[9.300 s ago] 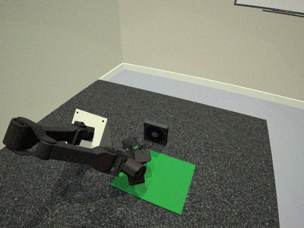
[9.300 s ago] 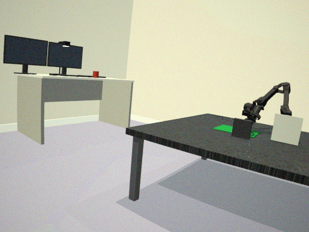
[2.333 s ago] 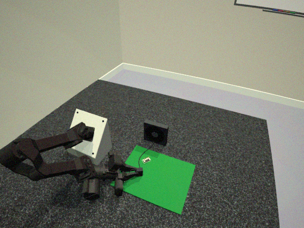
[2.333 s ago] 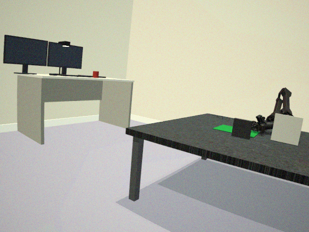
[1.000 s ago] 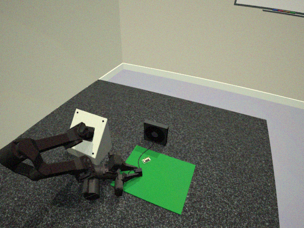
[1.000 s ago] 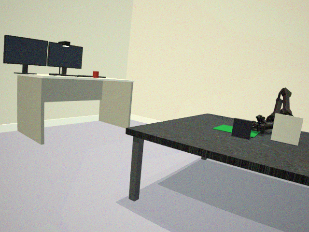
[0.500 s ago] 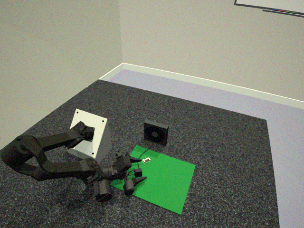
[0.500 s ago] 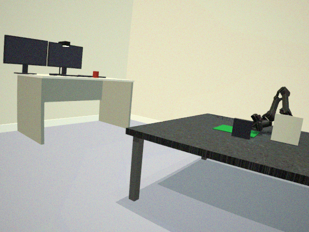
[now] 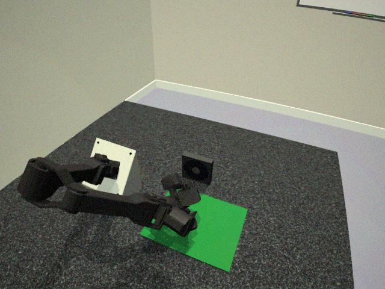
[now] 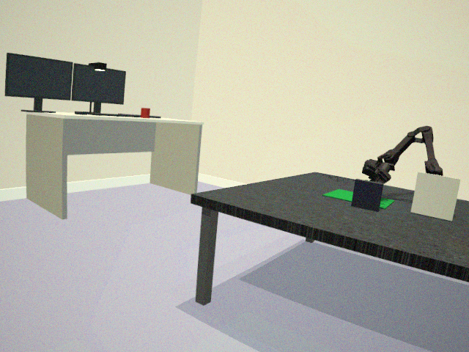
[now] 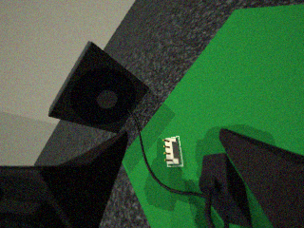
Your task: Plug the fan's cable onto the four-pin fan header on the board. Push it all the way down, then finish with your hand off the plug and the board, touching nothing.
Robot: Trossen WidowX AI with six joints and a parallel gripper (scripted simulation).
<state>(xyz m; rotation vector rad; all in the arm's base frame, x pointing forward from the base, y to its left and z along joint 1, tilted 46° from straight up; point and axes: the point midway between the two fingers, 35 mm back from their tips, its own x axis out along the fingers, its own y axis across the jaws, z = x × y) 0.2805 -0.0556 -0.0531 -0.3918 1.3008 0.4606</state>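
Right now my gripper tip is 1 cm past the dark plug, 6 cm to the left of it and 2 cm above it. From my gripper tip the other things lie so: green board 4 cm ahead, 5 cm to the right, 6 cm below; black fan 2 cm behind, 14 cm to the left, 1 cm above.
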